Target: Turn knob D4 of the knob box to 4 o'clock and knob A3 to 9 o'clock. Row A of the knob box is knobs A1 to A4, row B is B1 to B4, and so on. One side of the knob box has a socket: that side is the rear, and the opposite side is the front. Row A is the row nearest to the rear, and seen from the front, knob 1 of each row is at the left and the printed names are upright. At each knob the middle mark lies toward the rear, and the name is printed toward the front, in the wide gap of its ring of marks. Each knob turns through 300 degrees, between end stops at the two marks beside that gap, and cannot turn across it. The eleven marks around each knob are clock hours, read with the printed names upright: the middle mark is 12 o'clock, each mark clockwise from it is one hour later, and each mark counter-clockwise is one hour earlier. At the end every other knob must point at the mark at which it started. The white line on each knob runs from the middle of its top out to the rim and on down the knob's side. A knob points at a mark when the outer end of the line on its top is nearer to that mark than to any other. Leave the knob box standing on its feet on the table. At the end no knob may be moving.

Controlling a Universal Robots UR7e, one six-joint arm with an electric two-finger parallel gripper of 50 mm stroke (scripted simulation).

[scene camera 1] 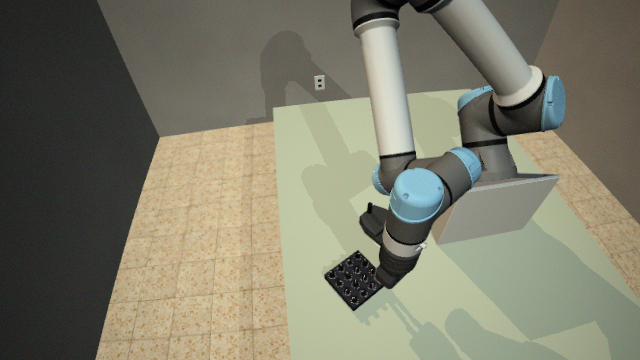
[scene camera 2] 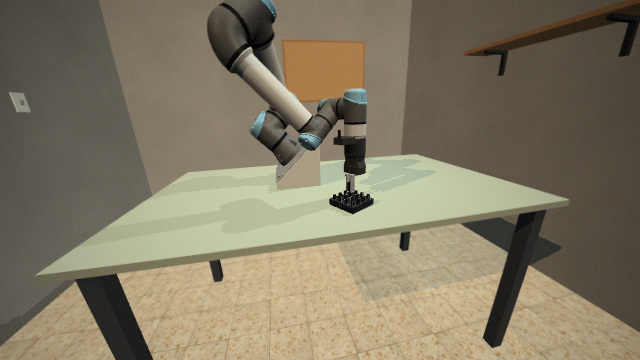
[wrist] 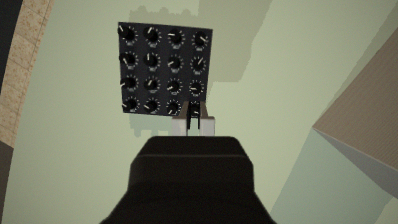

Path:
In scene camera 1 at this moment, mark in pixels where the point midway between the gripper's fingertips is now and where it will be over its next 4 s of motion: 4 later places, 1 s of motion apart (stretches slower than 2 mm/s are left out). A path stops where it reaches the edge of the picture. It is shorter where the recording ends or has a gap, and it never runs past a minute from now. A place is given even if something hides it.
My gripper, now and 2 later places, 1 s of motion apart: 380,278; 382,270; 386,254

